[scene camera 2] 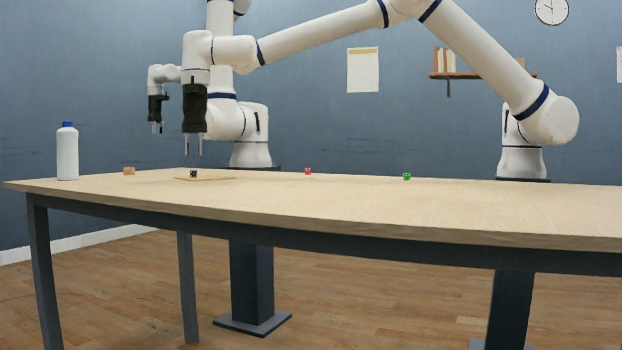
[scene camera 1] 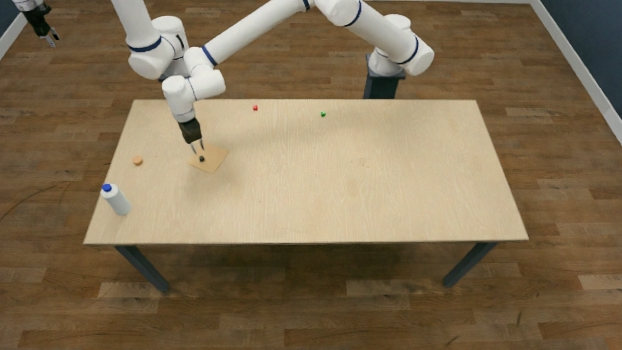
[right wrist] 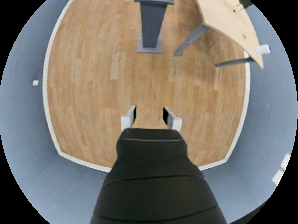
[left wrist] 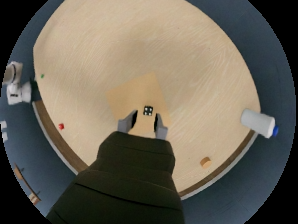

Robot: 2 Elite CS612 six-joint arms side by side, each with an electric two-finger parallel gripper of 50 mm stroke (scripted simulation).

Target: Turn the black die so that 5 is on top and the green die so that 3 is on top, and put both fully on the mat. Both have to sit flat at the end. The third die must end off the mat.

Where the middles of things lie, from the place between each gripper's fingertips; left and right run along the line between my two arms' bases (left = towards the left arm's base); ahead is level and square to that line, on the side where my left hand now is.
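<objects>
From my left hand point(scene camera 2: 193, 155), the tan mat point(left wrist: 134, 94) is 2 cm to the left, 2 cm behind and 8 cm below, while the white bottle point(scene camera 2: 67, 137) is 24 cm ahead and 29 cm to the right. Going by their middles, the mat is the nearest to my left hand of the things named here. Now if you count from my right hand, the bottle's 520 mm to the left, 910 mm ahead and 100 mm below, and the mat's 650 mm ahead, 830 mm to the left and 170 mm below.
</objects>
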